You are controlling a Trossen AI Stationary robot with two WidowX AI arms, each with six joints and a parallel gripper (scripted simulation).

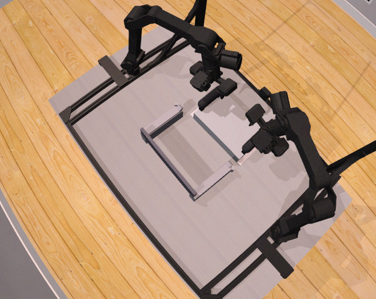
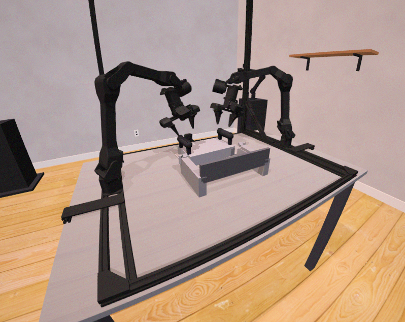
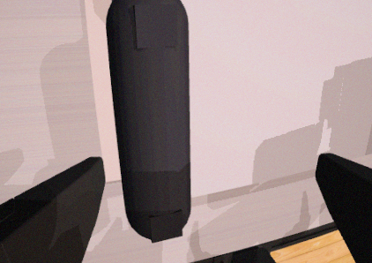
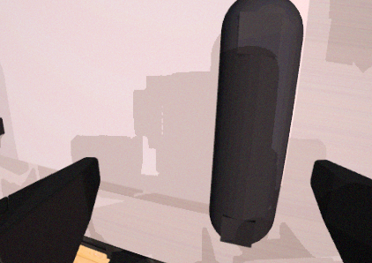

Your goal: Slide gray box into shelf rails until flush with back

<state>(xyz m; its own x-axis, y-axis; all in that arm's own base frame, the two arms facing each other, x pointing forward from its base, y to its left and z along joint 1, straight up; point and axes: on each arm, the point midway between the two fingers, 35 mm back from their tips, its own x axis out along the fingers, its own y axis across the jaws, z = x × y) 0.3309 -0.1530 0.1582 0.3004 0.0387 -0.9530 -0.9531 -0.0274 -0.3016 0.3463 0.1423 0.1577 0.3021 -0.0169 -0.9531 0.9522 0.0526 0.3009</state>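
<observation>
The gray box lies 1 cm ahead of my left hand, 12 cm to the right of it and 13 cm below it. The rest, counted from my left hand: dark back wall of shelf (31 cm ahead, 14 cm to the right, 9 cm below).
Now: the gray box 120 mm to the left of my right hand and 130 mm below it. Round my right hand: dark back wall of shelf: 290 mm ahead, 100 mm to the left, 90 mm below.
</observation>
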